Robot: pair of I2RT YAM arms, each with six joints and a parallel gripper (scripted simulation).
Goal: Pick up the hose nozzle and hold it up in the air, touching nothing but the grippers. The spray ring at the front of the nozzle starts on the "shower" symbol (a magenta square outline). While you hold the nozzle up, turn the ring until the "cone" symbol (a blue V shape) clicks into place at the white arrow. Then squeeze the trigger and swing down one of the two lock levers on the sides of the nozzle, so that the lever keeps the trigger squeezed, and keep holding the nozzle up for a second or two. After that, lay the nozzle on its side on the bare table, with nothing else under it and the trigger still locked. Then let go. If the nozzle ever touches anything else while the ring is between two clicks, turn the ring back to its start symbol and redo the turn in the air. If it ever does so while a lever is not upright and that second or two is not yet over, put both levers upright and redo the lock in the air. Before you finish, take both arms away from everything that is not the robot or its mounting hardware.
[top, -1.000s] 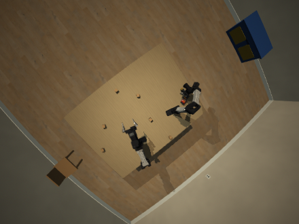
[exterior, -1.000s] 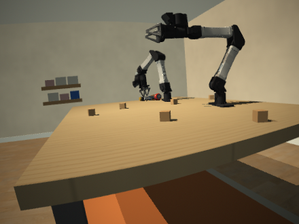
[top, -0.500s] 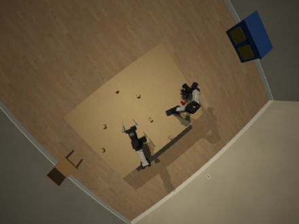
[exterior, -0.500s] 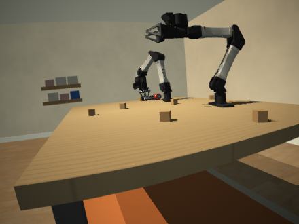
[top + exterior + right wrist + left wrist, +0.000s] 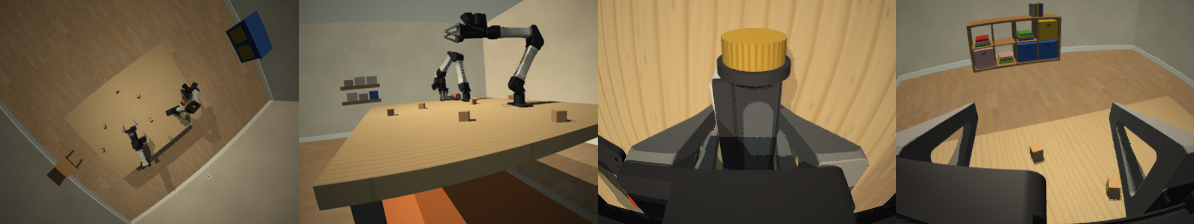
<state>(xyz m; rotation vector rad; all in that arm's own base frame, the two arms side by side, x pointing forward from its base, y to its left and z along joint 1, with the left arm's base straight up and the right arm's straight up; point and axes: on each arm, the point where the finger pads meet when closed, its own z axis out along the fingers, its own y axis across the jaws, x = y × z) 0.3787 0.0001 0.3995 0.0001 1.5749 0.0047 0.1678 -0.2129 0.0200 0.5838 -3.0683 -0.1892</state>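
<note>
My right gripper is now 9 cm to the right of the red spray ring, 9 cm past it and 1 cm below it. Also, from my right hand: pale trigger (2 cm behind, 1 cm to the left).
</note>
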